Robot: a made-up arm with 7 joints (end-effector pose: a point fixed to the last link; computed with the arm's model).
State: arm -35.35 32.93 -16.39 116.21 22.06 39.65 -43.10
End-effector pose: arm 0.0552 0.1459 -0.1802 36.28 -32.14 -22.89
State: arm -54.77 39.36 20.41 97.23 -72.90 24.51 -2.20
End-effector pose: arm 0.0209 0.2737 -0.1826 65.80 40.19 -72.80
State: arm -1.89 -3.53 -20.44 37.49 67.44 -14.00 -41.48
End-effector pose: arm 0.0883 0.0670 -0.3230 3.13 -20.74 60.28
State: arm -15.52 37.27 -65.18 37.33 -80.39 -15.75 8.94
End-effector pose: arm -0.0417 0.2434 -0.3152 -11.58 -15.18 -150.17
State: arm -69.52 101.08 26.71 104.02 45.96 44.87 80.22
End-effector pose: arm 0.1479 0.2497 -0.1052 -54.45 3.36 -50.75
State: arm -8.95 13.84 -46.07 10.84 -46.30 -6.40 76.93
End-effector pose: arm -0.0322 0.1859 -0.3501 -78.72 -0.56 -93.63
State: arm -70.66 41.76 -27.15 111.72 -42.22 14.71 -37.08
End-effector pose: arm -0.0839 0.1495 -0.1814 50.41 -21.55 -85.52
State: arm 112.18 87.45 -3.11 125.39 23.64 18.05 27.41
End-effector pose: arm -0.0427 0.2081 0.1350 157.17 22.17 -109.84
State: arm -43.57 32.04 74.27 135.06 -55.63 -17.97 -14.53
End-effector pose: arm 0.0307 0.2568 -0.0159 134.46 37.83 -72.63
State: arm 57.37 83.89 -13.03 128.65 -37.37 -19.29 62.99
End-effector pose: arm 0.1036 0.1969 0.0903 69.81 63.44 -110.30
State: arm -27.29 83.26 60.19 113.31 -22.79 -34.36 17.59
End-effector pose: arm 0.1270 0.2557 0.0735 87.67 41.20 -130.23
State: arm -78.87 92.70 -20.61 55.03 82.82 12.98 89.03
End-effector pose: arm -0.0102 0.4103 -0.1376 -52.14 24.18 -0.60
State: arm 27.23 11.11 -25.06 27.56 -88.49 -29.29 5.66
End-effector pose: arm 0.2198 0.1557 -0.2683 40.05 -0.74 -129.19
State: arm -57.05 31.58 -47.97 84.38 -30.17 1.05 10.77
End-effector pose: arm -0.1380 0.1204 -0.2271 -23.10 -32.38 -71.59
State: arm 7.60 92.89 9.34 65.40 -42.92 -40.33 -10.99
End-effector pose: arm 0.1491 0.3795 0.0588 88.42 39.68 -103.85
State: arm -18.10 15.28 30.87 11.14 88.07 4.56 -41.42
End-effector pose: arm -0.0778 0.2339 -0.3304 39.68 -17.50 114.52
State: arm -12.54 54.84 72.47 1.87 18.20 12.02 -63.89
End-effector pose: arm -0.0422 0.4199 -0.1976 80.05 -43.42 78.63
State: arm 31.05 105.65 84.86 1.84 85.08 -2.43 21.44
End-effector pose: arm -0.0522 0.4674 0.0877 -126.65 22.03 -174.42
